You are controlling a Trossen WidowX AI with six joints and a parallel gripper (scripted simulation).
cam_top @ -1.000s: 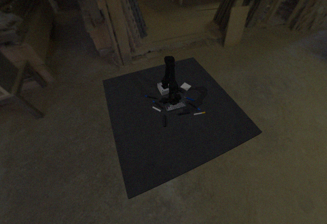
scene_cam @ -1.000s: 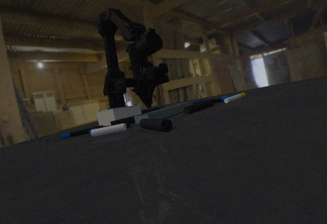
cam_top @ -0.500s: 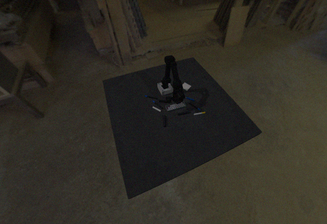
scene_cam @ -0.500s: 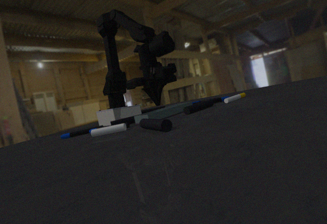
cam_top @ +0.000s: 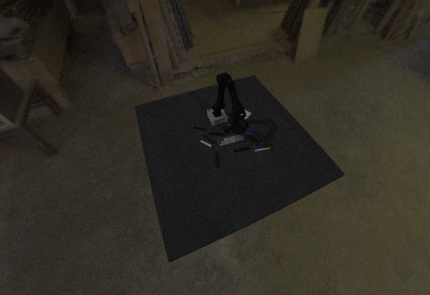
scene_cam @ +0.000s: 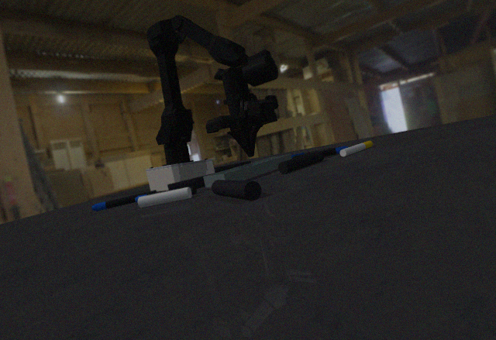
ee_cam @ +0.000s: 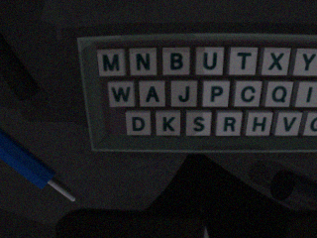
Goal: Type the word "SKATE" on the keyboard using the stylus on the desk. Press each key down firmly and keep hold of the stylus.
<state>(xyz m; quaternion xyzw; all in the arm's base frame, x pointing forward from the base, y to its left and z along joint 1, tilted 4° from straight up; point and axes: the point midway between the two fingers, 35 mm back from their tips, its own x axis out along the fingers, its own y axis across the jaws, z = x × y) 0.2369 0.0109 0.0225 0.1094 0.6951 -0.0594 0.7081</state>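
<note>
My gripper tip is now 13 cm to the right of the blue stylus and 3 cm above it. Round my gripper tip: white pad 15 cm behind, 23 cm to the left, 4 cm below; yellow-tipped marker 22 cm ahead, 12 cm to the left, 3 cm below.
</note>
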